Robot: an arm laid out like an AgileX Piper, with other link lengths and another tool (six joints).
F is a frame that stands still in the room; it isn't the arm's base.
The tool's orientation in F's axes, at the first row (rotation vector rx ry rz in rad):
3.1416 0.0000 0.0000
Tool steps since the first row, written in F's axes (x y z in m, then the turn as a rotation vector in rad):
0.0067 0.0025 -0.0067 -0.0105 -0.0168 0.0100
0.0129 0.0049 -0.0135 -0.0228 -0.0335 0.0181
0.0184 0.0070 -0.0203 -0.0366 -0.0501 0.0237
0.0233 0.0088 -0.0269 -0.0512 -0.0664 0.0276
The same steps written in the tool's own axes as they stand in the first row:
0.0067 -0.0025 0.0067 -0.0105 0.0168 -0.0100
0.0129 -0.0049 0.0135 -0.0228 0.0335 -0.0181
0.0184 -0.0070 0.0203 -0.0366 0.0501 -0.0237
0.0233 -0.0088 0.0269 -0.0512 0.0664 -0.0276

